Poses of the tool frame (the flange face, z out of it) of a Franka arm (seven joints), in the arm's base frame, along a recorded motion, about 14 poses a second.
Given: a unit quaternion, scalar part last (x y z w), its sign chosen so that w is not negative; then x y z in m.
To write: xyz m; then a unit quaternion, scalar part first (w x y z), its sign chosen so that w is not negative. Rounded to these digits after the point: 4 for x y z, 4 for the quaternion.
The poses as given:
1: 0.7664 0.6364 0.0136 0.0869 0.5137 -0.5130 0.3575
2: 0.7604 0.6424 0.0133 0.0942 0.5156 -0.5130 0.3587
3: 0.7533 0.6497 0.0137 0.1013 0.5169 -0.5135 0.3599
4: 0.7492 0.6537 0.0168 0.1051 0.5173 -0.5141 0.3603
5: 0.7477 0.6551 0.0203 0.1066 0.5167 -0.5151 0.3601
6: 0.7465 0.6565 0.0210 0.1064 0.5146 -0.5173 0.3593
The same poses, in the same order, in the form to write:
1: 0.5137 -0.5130 0.3575 0.0869 0.7664 0.6364 0.0136
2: 0.5156 -0.5130 0.3587 0.0942 0.7604 0.6424 0.0133
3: 0.5169 -0.5135 0.3599 0.1013 0.7533 0.6497 0.0137
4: 0.5173 -0.5141 0.3603 0.1051 0.7492 0.6537 0.0168
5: 0.5167 -0.5151 0.3601 0.1066 0.7477 0.6551 0.0203
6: 0.5146 -0.5173 0.3593 0.1064 0.7465 0.6565 0.0210
